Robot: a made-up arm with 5 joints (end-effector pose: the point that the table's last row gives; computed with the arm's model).
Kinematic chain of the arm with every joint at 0, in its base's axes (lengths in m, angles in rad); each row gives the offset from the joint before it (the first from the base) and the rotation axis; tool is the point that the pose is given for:
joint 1: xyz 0 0 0.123 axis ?
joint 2: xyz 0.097 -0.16 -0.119 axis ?
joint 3: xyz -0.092 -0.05 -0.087 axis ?
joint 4: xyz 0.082 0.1 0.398 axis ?
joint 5: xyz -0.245 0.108 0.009 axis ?
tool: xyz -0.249 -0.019 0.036
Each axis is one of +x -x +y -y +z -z.
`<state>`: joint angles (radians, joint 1 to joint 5).
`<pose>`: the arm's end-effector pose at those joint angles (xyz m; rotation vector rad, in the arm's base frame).
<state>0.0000 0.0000 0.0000 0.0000 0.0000</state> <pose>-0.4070 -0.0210 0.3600 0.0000 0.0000 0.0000</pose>
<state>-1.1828 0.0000 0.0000 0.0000 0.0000</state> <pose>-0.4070 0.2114 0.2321 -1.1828 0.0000 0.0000</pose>
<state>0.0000 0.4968 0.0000 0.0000 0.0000</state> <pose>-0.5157 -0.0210 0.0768 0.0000 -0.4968 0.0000</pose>
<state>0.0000 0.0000 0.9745 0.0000 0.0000</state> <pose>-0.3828 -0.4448 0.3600 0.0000 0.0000 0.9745</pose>
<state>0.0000 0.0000 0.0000 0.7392 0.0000</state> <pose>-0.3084 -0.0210 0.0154 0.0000 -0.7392 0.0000</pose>
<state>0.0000 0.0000 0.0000 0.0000 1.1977</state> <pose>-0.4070 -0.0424 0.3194 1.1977 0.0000 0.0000</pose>
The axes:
joint 1: +x
joint 2: -y
joint 3: +z
joint 4: -y
joint 5: +x

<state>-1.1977 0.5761 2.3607 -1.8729 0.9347</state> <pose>-0.6480 0.2450 0.3884 -2.5399 1.0864 -0.1393</pose>
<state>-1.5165 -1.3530 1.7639 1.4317 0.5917</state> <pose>-0.1290 0.0813 0.3851 0.8186 0.2204 0.1846</pose>
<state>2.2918 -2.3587 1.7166 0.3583 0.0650</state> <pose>0.3784 0.4835 -0.2893 -1.4428 -0.2366 -1.3359</pose>
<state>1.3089 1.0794 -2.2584 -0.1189 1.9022</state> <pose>-0.0654 -0.3082 0.1986 -0.8647 0.9748 1.5716</pose>
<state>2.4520 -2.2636 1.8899 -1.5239 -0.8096</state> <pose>0.9318 0.3770 0.2999 -0.1653 2.0489 -1.3246</pose>
